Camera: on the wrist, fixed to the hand. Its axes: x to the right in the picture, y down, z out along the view.
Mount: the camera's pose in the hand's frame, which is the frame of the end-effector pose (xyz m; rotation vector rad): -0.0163 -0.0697 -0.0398 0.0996 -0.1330 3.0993
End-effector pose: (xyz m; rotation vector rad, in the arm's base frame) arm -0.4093 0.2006 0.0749 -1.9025 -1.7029 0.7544
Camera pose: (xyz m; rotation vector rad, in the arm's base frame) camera -0.4346 0.1929 0.1524 1.6509 -1.8281 -0.7845
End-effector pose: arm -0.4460 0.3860 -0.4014 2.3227 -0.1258 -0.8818
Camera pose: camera -0.4428 0.4672 -0.4114 -0.0928 -2.3980 0.7339
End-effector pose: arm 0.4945 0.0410 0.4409 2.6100 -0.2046 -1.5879
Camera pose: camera 0.5275 0.1123 0.4640 -0.1738 -2.1150 -0.0107
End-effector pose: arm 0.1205 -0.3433 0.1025 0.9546 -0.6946 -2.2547
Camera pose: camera 0.1384 -0.2932 0.0403 -0.5955 -0.8548 0.5740
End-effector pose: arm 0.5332 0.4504 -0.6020 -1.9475 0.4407 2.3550
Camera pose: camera 0.5899 0.5094 -0.6055 -0.3606 -1.4410 -0.1403
